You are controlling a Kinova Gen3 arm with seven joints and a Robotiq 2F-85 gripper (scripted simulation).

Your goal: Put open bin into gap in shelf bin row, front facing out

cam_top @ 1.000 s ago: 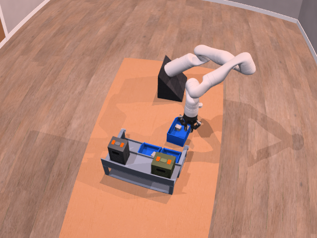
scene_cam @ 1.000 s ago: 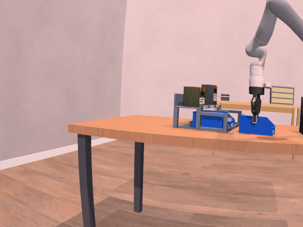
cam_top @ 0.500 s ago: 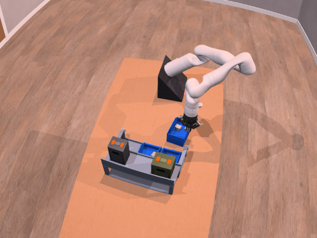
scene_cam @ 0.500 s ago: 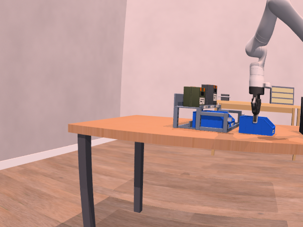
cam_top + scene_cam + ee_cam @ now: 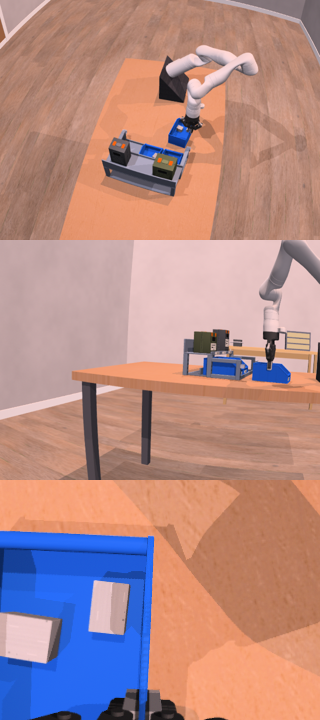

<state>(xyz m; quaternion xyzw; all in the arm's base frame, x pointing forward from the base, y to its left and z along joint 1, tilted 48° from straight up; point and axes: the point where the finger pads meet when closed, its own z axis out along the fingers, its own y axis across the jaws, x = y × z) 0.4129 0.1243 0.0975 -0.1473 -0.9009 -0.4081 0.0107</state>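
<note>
Now: hand 60 mm to the left of the grey block, 60 mm above it and 50 mm past it. From my hand the other things lie so: grey shelf: 220 mm ahead, 200 mm to the right; dark grey box: 330 mm to the right, 270 mm ahead, 90 mm above; olive box: 310 mm ahead, 110 mm to the right, 80 mm above.
</note>
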